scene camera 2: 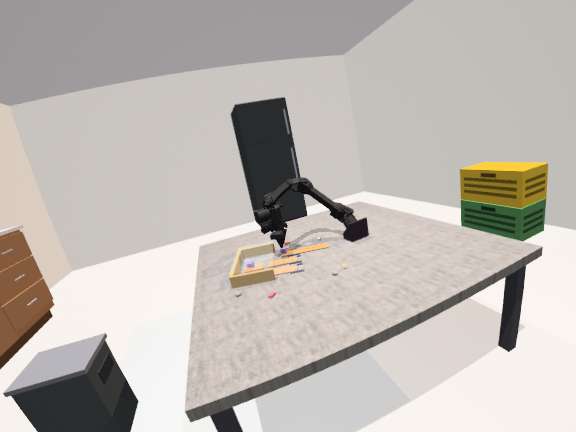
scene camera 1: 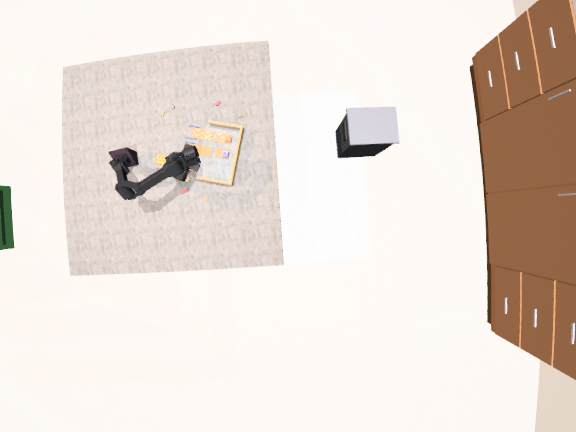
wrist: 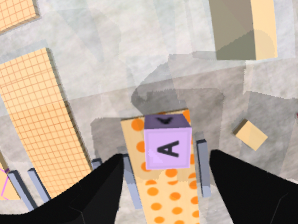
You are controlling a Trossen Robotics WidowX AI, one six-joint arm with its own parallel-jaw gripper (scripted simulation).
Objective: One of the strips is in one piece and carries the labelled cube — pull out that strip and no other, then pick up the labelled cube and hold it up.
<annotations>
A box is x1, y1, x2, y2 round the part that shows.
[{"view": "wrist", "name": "my gripper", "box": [0, 149, 297, 223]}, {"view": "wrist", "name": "labelled cube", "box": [144, 113, 192, 168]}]
</annotations>
